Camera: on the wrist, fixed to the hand. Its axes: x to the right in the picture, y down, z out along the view.
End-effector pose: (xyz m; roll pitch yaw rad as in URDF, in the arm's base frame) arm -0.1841 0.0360 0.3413 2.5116 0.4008 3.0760
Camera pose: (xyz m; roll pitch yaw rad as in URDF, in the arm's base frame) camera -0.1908 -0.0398 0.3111 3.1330 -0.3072 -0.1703
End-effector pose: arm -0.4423 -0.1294 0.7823 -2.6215 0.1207 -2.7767
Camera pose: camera -0.4414 -0.1888 0.8386 1.9651 -0.1734 0.2385
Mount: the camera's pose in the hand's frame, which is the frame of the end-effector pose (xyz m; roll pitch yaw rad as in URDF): 0.0134 -0.0775 -0.0229 -0.6760 -0.0152 -3.0068
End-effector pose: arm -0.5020 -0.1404 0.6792 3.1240 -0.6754 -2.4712
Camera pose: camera -0.4513 -0.1996 0.7044 2.3745 0.6856 0.4963
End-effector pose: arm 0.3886 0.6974 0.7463 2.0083 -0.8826 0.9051
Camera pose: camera 0.3806 0.7739 0.7182 -2.7493 1.0097 -2.3177
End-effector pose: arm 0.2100 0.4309 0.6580 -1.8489 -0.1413 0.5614
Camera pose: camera 0.2120 0.4313 0.7399 1.1699 0.0157 -2.6317
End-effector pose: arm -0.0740 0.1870 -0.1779 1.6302 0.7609 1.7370
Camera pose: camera -0.0940 0.1403 -0.2422 -2.3109 -0.6254 -1.3957
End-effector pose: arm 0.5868 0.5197 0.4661 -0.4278 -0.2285 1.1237
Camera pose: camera 0.6635 0.4946 0.4802 -0.2246 0.1573 -1.9002
